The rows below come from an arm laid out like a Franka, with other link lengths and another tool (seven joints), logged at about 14 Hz.
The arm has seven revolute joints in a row. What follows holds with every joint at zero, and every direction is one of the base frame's. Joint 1 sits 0.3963 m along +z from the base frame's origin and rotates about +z. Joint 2 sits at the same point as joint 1 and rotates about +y. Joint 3 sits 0.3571 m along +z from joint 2 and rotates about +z. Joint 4 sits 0.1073 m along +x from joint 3 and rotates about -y. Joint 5 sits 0.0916 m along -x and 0.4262 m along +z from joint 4 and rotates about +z. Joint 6 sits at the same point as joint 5 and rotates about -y. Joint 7 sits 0.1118 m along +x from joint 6 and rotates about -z. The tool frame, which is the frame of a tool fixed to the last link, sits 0.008 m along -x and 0.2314 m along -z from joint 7; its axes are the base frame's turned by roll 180, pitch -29.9 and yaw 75.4 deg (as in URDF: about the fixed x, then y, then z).
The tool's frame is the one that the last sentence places.
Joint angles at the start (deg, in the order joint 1, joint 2, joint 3, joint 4, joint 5, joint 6, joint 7): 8.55, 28.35, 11.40, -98.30, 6.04, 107.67, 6.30
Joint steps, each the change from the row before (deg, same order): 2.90, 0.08, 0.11, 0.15, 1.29, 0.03, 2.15; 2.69, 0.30, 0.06, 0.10, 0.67, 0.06, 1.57; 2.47, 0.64, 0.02, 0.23, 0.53, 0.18, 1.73; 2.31, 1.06, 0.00, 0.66, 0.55, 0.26, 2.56
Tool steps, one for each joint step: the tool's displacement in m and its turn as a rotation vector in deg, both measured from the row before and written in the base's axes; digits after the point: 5 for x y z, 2 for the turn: -0.01444, 0.03775, 0.00119, 0.27, 0.52, 0.22; -0.01526, 0.03197, -0.00217, -0.08, 0.52, 0.87; -0.01466, 0.02834, -0.00528, -0.29, 0.58, 0.52; -0.01272, 0.02702, -0.00703, -0.55, 0.59, -0.49
